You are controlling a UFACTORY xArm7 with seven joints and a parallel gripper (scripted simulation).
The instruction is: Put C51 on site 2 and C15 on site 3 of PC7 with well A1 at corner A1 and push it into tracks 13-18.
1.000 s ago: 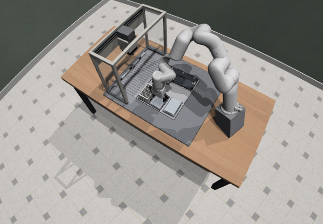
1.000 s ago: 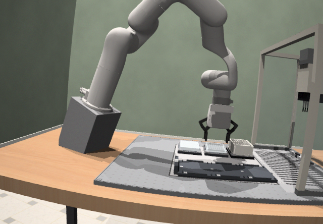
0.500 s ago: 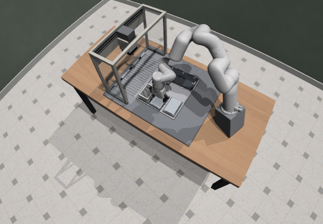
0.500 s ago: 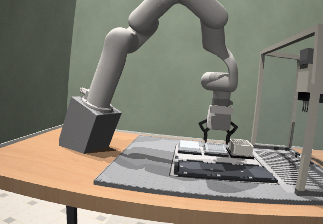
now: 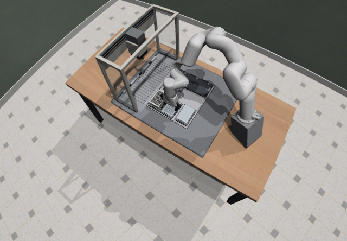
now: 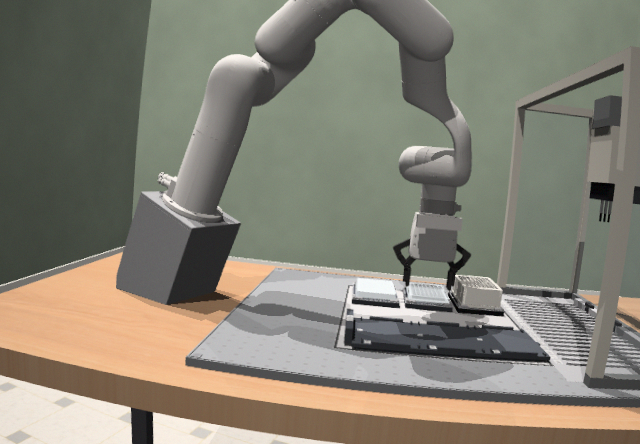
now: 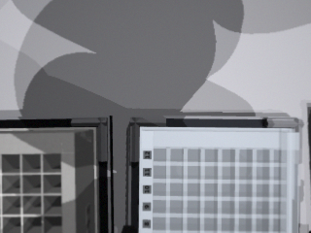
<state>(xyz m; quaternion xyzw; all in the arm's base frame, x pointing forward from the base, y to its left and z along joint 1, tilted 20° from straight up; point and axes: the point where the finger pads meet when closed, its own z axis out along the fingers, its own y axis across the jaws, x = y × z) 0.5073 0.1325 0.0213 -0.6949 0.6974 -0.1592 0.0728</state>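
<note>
Right now the 96-well plate C15 is 2 cm below my hand. The rest, counted from my hand: nest s3: 11 cm ahead, 4 cm below; nest S2: 4 cm below; deep-well block C51: 11 cm ahead, 1 cm below.
</note>
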